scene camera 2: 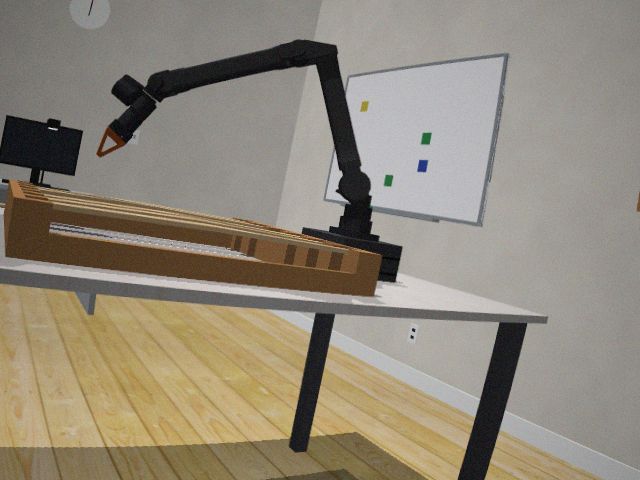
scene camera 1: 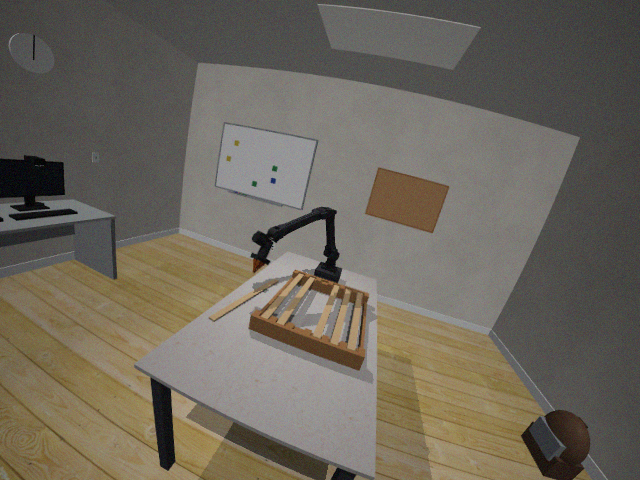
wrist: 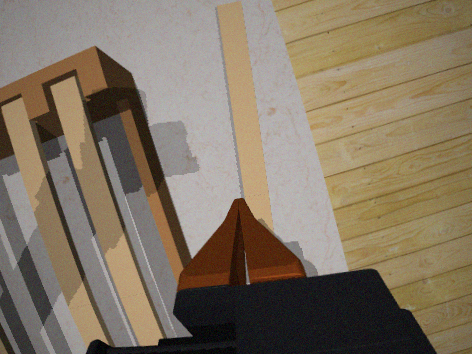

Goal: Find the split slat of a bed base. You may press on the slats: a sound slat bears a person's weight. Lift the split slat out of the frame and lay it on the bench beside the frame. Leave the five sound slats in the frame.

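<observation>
A pale slat (scene camera 1: 235, 304) (wrist: 245, 105) lies on the bench (scene camera 1: 248, 382) (wrist: 165, 30) beside the frame, between the frame and the bench's long edge. The brown bed frame (scene camera 1: 305, 342) (scene camera 2: 206, 271) (wrist: 85, 62) holds several slats, with a wide gap between the second and third from the left in scene camera 1. My gripper (scene camera 1: 254, 270) (scene camera 2: 99, 155) (wrist: 239, 204) is shut with nothing between its fingertips. It hangs above the bench beside the frame, over the near part of the loose slat in the wrist view. No crack shows on the loose slat's visible part.
The arm's black base (scene camera 1: 328, 271) (scene camera 2: 356, 237) stands on the bench behind the frame's end. The bench's long edge runs close beside the loose slat. A desk (scene camera 1: 95, 248) with a monitor (scene camera 1: 32, 178) (scene camera 2: 41, 144) stands farther off at the left.
</observation>
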